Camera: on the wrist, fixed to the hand. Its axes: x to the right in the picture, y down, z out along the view.
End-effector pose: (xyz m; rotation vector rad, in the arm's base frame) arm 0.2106 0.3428 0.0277 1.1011 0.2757 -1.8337
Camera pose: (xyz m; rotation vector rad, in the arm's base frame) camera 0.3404 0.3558 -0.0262 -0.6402 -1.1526 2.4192
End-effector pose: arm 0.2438 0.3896 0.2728 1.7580 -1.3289 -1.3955
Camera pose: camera 0.3168 0.3256 0.3752 -2.2765 -0.3525 1.5873
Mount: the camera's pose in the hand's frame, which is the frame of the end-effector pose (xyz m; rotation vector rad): 0.0150 0.0844 -0.1121 -0.0363 -0.0024 -1.5801
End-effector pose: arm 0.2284 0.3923 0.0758 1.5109 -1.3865 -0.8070
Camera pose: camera 0.2994 0.4017 0.1974 2.4345 0.1315 -1.6620
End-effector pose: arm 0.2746 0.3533 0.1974 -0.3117 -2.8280 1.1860
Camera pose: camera 0.2885 0.4925 0.2157 1.5469 -1.9286 0.6258
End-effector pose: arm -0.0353 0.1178 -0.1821 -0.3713 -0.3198 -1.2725
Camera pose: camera 0.0531 0.0766 -0.2840 -0.0847 -0.6324 -2.8183
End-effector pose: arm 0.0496 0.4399 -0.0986 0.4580 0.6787 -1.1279
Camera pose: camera 0.1028 0.5339 -0.1894 -0.2457 1.0697 -2.5661
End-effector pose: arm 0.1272 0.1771 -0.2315 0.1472 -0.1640 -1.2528
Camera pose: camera 0.2331 0.1910 -0.3237 0.2555 0.0104 -2.8258
